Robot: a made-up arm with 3 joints. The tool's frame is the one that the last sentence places.
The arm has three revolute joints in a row. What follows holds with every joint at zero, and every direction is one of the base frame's. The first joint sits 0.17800 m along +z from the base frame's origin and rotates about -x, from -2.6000 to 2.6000 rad. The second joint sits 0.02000 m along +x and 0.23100 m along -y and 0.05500 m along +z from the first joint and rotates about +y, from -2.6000 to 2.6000 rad. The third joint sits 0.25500 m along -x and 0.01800 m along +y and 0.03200 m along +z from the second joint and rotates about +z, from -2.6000 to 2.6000 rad. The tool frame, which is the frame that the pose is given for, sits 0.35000 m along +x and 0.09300 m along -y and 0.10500 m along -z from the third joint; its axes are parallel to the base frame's.
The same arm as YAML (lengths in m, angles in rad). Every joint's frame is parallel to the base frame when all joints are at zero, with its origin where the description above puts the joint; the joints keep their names.
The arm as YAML. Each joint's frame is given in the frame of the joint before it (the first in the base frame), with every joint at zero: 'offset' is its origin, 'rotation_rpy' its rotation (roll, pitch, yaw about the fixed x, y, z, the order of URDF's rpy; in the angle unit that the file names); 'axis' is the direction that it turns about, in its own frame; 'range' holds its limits. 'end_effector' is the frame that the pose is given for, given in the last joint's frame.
length_unit: m
angle_unit: rad
chain:
  - id: joint 1
    offset: [0.0, 0.0, 0.178]
    rotation_rpy: [0.0, 0.0, 0.0]
    axis: [-1.0, 0.0, 0.0]
    range: [-2.6, 2.6]
  - id: joint 2
    offset: [0.02, -0.231, 0.055]
    rotation_rpy: [0.0, 0.0, 0.0]
    axis: [0.0, 1.0, 0.0]
    range: [-2.6, 2.6]
  - id: joint 3
    offset: [-0.255, 0.018, 0.032]
    rotation_rpy: [0.0, 0.0, 0.0]
    axis: [0.0, 0.0, 1.0]
    range: [-2.6, 2.6]
end_effector:
  offset: [0.35, -0.093, -0.105]
  rotation_rpy: [0.0, 0.0, 0.0]

